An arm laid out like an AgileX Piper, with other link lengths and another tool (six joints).
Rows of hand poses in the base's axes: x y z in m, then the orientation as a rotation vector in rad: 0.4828 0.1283 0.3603 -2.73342 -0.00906 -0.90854; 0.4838 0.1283 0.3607 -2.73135 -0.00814 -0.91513; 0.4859 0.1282 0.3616 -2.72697 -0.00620 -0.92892; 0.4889 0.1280 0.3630 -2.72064 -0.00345 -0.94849; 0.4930 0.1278 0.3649 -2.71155 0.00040 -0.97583; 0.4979 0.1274 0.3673 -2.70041 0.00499 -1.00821; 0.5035 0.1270 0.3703 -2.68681 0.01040 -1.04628; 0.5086 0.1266 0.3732 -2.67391 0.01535 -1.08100; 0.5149 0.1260 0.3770 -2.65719 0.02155 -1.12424; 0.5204 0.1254 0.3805 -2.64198 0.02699 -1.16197; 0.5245 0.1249 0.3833 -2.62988 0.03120 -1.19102; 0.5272 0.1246 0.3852 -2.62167 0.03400 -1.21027; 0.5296 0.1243 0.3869 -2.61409 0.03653 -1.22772; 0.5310 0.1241 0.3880 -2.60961 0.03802 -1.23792; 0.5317 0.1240 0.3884 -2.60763 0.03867 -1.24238; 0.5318 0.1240 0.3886 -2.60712 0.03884 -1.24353; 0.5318 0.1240 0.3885 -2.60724 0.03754 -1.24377; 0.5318 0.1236 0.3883 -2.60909 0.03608 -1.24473; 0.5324 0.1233 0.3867 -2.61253 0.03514 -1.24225; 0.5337 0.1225 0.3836 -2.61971 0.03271 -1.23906; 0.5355 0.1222 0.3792 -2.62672 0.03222 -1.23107; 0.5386 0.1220 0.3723 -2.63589 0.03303 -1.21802; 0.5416 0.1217 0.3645 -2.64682 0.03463 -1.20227
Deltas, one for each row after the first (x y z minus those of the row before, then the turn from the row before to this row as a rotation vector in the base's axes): 0.0010 0.0000 0.0004 0.00029 -0.00463 -0.00122; 0.0021 -0.0001 0.0009 0.00062 -0.00970 -0.00256; 0.0030 -0.0002 0.0014 0.00087 -0.01379 -0.00363; 0.0041 -0.0002 0.0019 0.00122 -0.01931 -0.00508; 0.0049 -0.0004 0.0024 0.00146 -0.02295 -0.00605; 0.0056 -0.0004 0.0030 0.00171 -0.02709 -0.00713; 0.0051 -0.0004 0.0029 0.00157 -0.02482 -0.00653; 0.0063 -0.0006 0.0038 0.00196 -0.03105 -0.00818; 0.0055 -0.0006 0.0035 0.00173 -0.02724 -0.00717; 0.0041 -0.0005 0.0028 0.00133 -0.02107 -0.00555; 0.0027 -0.0003 0.0019 0.00089 -0.01401 -0.00369; 0.0024 -0.0003 0.0017 0.00081 -0.01273 -0.00334; 0.0014 -0.0002 0.0011 0.00047 -0.00745 -0.00197; 0.0007 -0.0001 0.0004 0.00021 -0.00327 -0.00086; 0.0001 0.0000 0.0002 0.00005 -0.00084 -0.00022; 0.0000 0.0000 -0.0001 -0.00055 -0.00022 0.00070; 0.0000 -0.0004 -0.0002 -0.00230 -0.00015 0.00002; 0.0006 -0.0003 -0.0016 -0.00222 0.00247 0.00002; 0.0013 -0.0008 -0.0031 -0.00550 0.00390 -0.00018; 0.0018 -0.0003 -0.0044 -0.00309 0.00693 -0.00013; 0.0031 -0.0002 -0.0069 -0.00276 0.01076 -0.00046; 0.0030 -0.0003 -0.0078 -0.00314 0.01297 -0.00093
